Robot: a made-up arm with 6 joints. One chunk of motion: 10 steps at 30 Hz.
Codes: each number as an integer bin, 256 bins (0 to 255) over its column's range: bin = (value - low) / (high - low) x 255, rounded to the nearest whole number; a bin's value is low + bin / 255 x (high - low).
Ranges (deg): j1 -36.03..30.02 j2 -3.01..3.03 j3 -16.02..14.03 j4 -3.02..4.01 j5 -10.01..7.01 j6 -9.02..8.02
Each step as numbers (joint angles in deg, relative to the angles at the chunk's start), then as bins.
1 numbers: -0.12 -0.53 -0.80 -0.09 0.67 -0.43
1 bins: 139 105 129 106 160 129
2 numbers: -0.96 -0.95 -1.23 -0.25 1.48 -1.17
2 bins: 135 87 126 100 172 117
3 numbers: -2.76 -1.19 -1.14 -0.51 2.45 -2.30
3 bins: 128 77 126 91 187 101
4 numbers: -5.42 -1.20 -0.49 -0.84 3.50 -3.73
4 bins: 118 76 132 79 202 79
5 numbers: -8.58 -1.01 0.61 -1.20 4.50 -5.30
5 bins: 106 84 141 66 217 56
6 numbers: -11.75 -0.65 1.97 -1.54 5.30 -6.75
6 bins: 94 100 153 54 229 34
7 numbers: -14.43 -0.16 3.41 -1.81 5.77 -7.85
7 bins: 83 120 165 44 236 18
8 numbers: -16.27 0.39 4.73 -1.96 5.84 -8.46
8 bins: 76 144 176 38 237 8
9 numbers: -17.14 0.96 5.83 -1.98 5.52 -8.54
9 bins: 73 168 185 38 233 7
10 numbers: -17.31 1.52 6.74 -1.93 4.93 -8.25
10 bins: 72 191 193 40 224 12
